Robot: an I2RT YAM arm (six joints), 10 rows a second.
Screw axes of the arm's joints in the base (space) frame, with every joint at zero. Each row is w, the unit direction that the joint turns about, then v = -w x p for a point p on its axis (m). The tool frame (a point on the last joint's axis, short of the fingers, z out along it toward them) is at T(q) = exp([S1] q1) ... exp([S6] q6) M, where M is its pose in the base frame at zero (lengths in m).
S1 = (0, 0, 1, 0.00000, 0.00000, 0.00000)
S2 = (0, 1, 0, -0.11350, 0.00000, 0.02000)
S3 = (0, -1, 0, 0.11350, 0.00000, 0.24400)
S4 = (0, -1, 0, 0.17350, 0.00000, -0.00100)
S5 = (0, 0, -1, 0.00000, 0.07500, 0.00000)
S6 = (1, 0, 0, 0.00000, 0.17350, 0.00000)
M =
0 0 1 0.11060
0 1 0 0.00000
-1 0 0 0.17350
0 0 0 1
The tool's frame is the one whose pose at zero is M.
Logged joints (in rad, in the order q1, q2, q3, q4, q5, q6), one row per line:
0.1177 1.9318 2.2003 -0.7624 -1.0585 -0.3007
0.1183 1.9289 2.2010 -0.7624 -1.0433 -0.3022
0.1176 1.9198 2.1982 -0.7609 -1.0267 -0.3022
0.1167 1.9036 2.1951 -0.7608 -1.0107 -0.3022
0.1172 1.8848 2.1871 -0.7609 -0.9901 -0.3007
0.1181 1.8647 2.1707 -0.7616 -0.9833 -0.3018
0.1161 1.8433 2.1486 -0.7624 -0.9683 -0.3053
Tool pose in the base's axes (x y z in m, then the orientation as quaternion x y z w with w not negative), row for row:
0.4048 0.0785 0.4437 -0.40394 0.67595 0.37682 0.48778
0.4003 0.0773 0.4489 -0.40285 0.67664 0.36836 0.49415
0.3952 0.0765 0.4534 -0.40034 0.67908 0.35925 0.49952
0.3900 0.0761 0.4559 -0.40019 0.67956 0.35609 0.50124
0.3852 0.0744 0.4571 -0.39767 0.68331 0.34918 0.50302
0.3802 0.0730 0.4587 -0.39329 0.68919 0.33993 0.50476
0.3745 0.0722 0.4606 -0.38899 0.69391 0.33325 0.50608
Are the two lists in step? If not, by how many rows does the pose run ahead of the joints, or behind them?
The pose runs 2 rows ahead of the joints: the pose in row i belongs to the joints in row i + 2.
